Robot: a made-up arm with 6 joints.
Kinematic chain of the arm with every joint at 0, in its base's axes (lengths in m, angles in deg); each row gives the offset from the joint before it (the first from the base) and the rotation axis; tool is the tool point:
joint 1: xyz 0 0 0.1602 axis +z
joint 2: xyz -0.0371 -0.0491 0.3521 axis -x
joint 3: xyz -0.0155 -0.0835 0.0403 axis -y
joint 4: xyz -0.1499 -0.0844 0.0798 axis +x
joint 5: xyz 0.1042 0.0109 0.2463 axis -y
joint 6: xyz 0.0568 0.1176 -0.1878 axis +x
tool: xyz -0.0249 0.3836 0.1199
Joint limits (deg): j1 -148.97..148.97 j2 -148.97..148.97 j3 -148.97..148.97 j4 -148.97..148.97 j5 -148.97..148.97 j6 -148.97..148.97
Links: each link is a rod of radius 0.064 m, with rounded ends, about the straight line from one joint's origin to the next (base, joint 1, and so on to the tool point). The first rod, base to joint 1, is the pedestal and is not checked.
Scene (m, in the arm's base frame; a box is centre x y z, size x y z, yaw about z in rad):
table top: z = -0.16
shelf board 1: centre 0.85 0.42 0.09 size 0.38 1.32 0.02 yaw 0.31
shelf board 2: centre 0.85 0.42 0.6 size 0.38 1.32 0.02 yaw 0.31
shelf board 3: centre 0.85 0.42 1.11 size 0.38 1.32 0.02 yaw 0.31
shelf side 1: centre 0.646 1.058 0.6 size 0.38 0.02 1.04 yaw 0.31
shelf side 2: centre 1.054 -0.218 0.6 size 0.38 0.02 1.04 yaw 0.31
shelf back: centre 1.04 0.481 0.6 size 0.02 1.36 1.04 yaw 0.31
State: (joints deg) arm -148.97 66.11 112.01 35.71 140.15 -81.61
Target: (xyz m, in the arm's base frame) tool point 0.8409 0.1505 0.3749
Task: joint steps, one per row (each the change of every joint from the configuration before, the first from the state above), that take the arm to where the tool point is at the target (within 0.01 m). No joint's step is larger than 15 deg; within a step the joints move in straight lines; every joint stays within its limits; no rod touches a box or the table.
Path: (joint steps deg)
1: 8.40 -4.00 2.17 -0.53 -14.16 -3.93
2: 8.40 -4.00 2.17 -0.52 -14.16 -3.92
3: 8.40 -4.00 2.17 -0.53 -14.17 -3.93
4: 8.40 -4.00 2.17 -0.52 -14.16 -3.92
5: -0.78 5.13 -5.57 -11.26 -1.01 9.62
6: -0.78 5.12 -5.58 -11.25 -1.01 9.63
7: -0.79 5.12 -5.57 -11.26 -1.00 9.62
8: -0.78 5.13 -5.58 -11.26 -1.01 9.63
9: -6.09 3.31 -2.29 2.77 12.10 -2.98
10: -6.10 3.31 -2.29 2.77 12.09 -2.97
11: -6.09 3.31 -2.29 2.78 12.10 -2.98
12: -6.10 3.31 -2.29 2.77 12.10 -2.97
13: -6.09 3.31 -2.29 2.77 12.10 -2.97

